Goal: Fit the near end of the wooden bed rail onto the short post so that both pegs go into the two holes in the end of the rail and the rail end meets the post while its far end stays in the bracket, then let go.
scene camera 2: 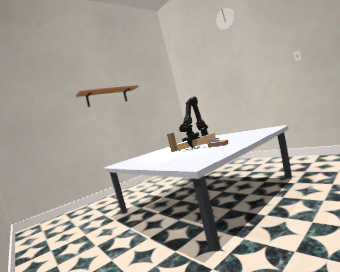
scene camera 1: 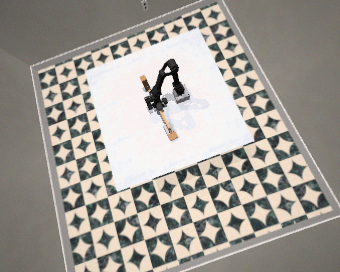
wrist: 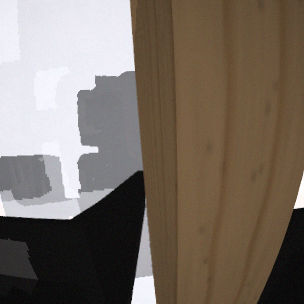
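Observation:
The wooden bed rail runs between the short post and a wooden end block, where its far end lies at the bracket. My gripper is shut on the rail, partway along it, with a black finger on each side in the wrist view. The post stands upright. The rail's near end is close to the post in scene camera 2. Whether they touch is too small to tell. The pegs and holes cannot be made out.
The white table top carries the rail parts and the arm. The arm's grey base stands beside the rail. A brown wall shelf and a round clock are on the walls behind.

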